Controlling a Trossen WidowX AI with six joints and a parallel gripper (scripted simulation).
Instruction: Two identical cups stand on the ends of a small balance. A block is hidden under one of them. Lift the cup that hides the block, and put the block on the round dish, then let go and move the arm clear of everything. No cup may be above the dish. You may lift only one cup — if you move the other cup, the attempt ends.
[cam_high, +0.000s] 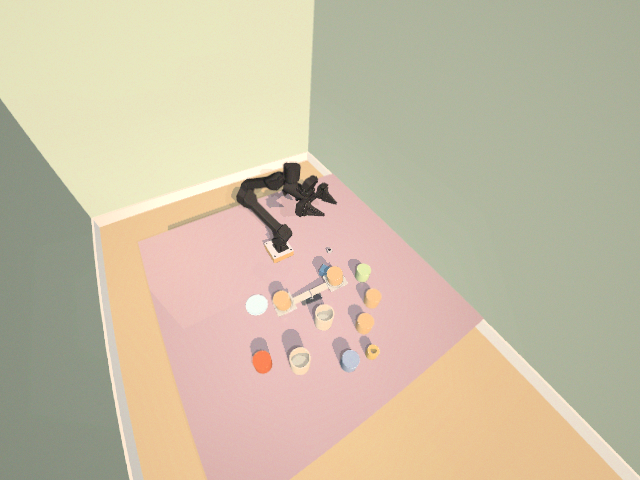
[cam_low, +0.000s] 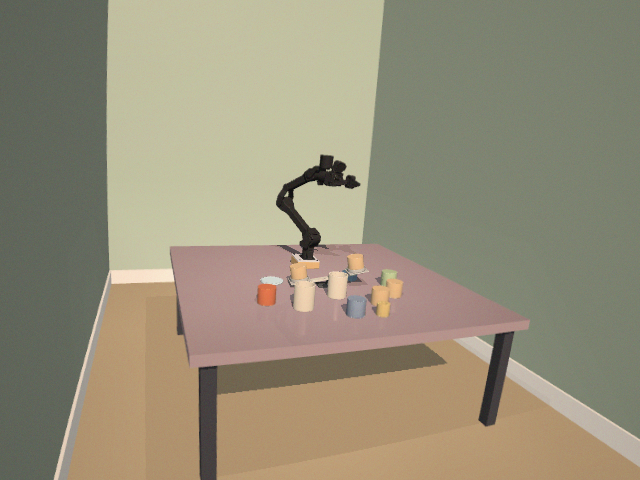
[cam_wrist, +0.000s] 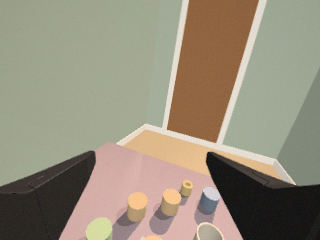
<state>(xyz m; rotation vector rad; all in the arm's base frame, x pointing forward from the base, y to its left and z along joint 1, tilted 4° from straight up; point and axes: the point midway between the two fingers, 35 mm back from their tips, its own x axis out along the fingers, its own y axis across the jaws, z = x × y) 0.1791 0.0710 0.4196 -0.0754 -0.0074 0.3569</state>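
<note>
The pale green block lies 40 cm below my gripper tip, 25 cm to the right of it and 5 cm ahead of it. Round my gripper tip: blue block: 43 cm below, 2 cm to the left, 1 cm ahead; round dish: 44 cm below, 35 cm to the right, 3 cm behind; green cup: 41 cm below, 14 cm to the left, 12 cm ahead.
</note>
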